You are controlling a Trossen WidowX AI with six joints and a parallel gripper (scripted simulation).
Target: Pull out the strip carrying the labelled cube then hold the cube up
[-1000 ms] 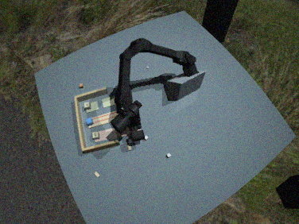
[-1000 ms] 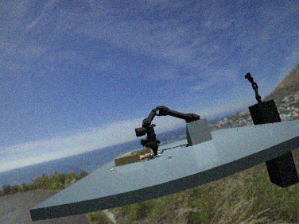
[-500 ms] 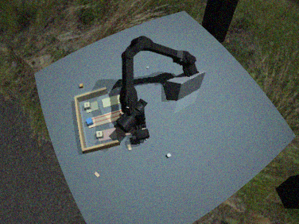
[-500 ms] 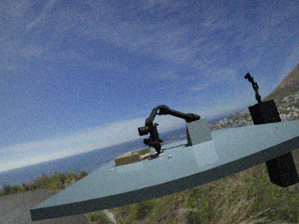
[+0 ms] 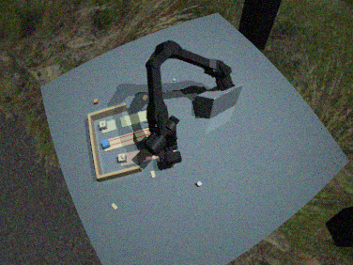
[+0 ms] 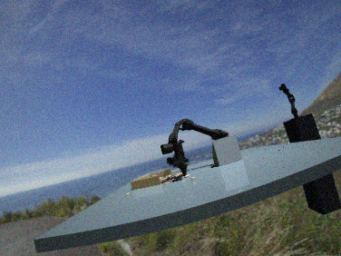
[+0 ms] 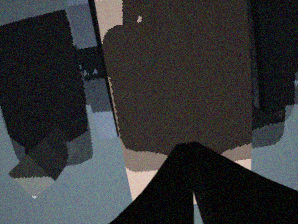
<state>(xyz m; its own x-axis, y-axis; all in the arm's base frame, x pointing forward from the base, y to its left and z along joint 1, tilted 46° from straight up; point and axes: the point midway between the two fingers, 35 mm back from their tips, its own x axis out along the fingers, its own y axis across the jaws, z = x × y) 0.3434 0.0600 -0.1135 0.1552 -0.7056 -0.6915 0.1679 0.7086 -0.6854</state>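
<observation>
The pinkish strip is 100 mm ahead of my gripper tip and 20 mm to the right of it.
</observation>
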